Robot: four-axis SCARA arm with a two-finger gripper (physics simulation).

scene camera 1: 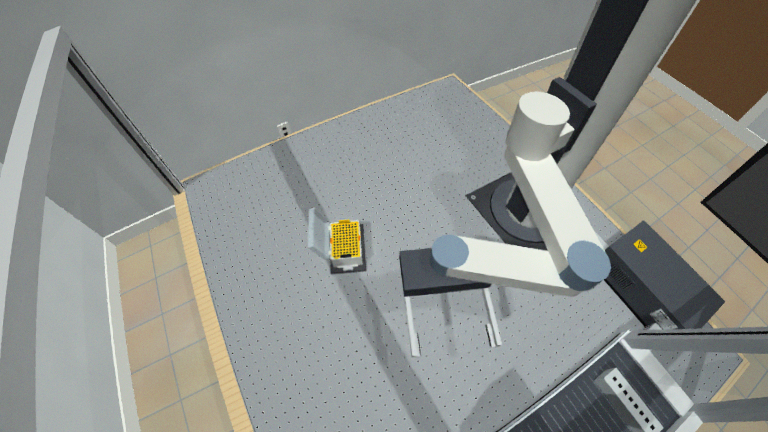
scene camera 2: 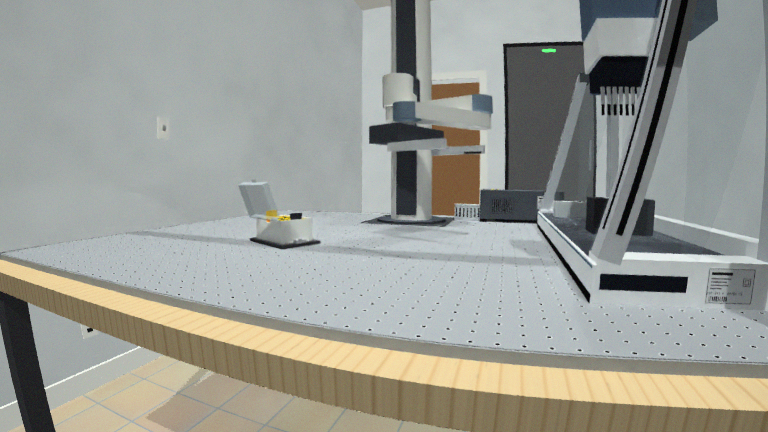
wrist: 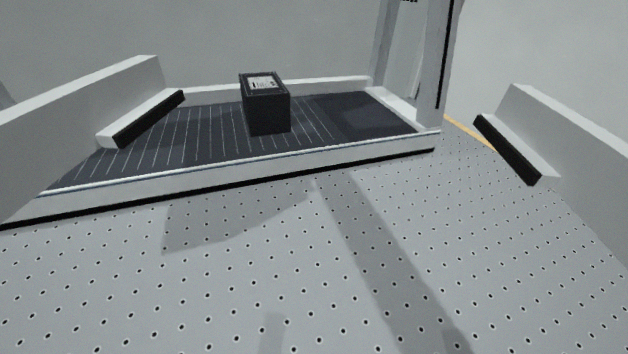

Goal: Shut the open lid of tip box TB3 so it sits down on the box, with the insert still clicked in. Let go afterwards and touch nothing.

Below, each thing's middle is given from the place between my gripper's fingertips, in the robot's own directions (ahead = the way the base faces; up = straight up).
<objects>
I see my gripper 31 cm to the right of the dark deck (wrist: 217, 153), 20 cm above it and 14 cm past it. Round my hand: yellow insert (scene camera 1: 345, 243) (42 cm to the right, 16 cm below, 6 cm ahead); then dark controller box (scene camera 1: 664, 280) (64 cm behind, 16 cm below, 15 cm to the left); then clear lid (scene camera 2: 257, 196) (45 cm to the right, 12 cm below, 12 cm ahead).
</objects>
